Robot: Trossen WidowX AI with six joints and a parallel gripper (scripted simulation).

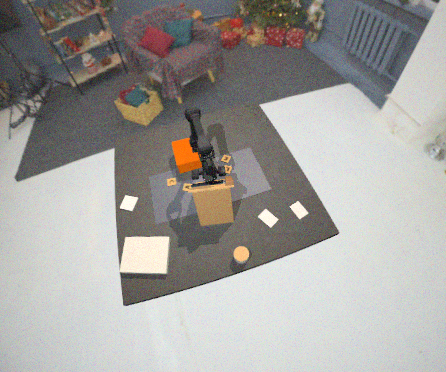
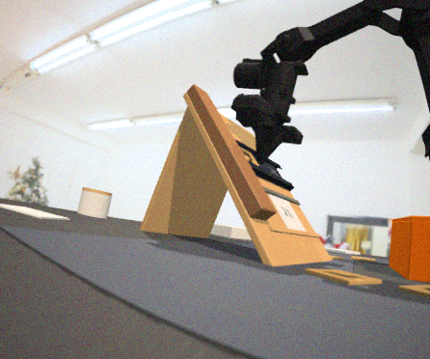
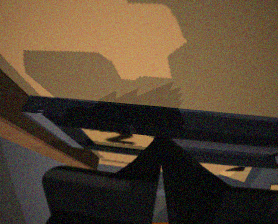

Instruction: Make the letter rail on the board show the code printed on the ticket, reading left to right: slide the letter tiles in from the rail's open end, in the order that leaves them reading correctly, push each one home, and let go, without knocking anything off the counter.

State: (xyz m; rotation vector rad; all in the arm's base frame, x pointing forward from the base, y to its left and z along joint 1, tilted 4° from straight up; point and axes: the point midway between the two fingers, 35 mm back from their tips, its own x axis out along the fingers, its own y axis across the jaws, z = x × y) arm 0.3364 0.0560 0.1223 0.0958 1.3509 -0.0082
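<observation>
Now: the white ticket 90 mm below my gripper tip, 60 mm behind it and 10 mm to the right of it. The rest, counted from my gripper tip: small cylinder 410 mm ahead, 130 mm below, 100 mm to the left.
</observation>
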